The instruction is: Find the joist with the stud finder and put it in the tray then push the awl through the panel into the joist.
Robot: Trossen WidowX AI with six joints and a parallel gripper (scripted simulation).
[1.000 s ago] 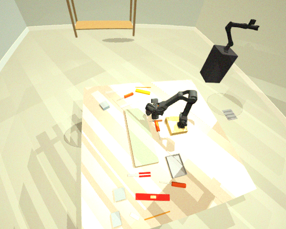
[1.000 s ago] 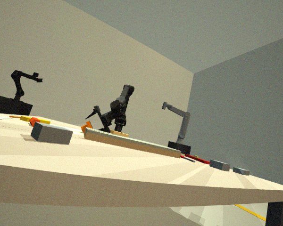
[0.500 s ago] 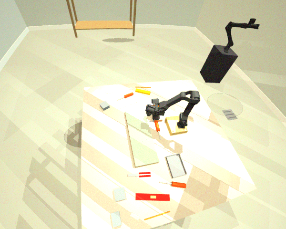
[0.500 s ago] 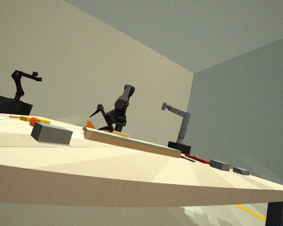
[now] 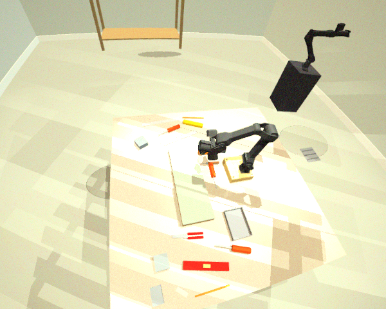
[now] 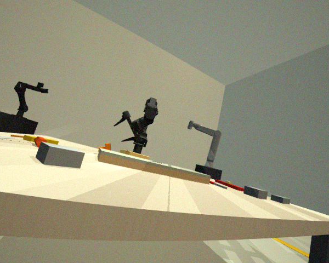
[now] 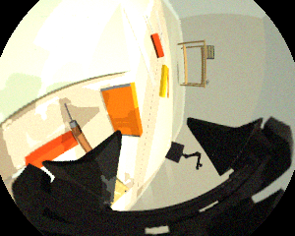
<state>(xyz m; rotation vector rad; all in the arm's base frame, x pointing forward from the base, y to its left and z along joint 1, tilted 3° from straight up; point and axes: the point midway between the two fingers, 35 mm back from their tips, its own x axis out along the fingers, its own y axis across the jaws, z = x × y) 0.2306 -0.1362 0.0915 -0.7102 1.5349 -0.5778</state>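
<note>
My gripper tip is 1 cm short of the orange stud finder, 5 cm to the left of it and 11 cm above it. The rest, counted from my gripper tip: yellow bar (6 cm ahead, 30 cm to the right, 12 cm below); grey tray (11 cm behind, 49 cm to the left, 12 cm below); red level (9 cm ahead, 69 cm to the left, 12 cm below).
</note>
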